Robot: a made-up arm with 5 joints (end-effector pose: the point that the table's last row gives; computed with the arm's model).
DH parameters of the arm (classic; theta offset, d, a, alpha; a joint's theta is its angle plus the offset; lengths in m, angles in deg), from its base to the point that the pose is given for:
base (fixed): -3.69 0 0.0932 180
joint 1: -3.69 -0.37 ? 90
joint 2: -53.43 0 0.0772 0
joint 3: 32.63 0 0.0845 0
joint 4: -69.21 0.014 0.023 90
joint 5: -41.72 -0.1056 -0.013 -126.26
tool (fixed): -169.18 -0.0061 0 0
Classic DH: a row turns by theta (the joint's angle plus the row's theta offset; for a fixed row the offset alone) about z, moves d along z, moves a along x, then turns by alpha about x.
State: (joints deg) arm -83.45 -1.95 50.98 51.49 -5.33
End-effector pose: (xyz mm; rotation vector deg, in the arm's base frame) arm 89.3 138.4 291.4 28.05 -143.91 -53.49
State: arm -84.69 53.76 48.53 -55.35 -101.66
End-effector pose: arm 87.3 210.1 232.3 94.11 93.84 119.76
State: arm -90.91 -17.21 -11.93 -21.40 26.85
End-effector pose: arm 77.7 164.5 592.1 -67.20 -8.96 123.28
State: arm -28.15 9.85 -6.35 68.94 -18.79
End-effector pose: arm 269.2 114.3 354.8 44.03 126.28 88.29
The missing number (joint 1, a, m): 0.033
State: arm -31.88 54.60 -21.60 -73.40 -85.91
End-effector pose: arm 293.3 150.8 437.3 30.36 -27.51 151.94
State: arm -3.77 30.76 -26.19 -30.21 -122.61
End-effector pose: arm 353.5 33.5 498.3 62.48 -53.23 128.28
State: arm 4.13 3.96 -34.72 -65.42 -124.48
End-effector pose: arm 184.8 9.3 592.5 -28.28 -77.08 156.15
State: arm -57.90 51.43 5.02 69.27 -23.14
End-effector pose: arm 142.0 116.6 233.0 -34.91 -159.47 -29.86
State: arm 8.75 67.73 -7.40 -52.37 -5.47
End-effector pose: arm 368.3 -27.9 293.5 10.64 63.60 72.37
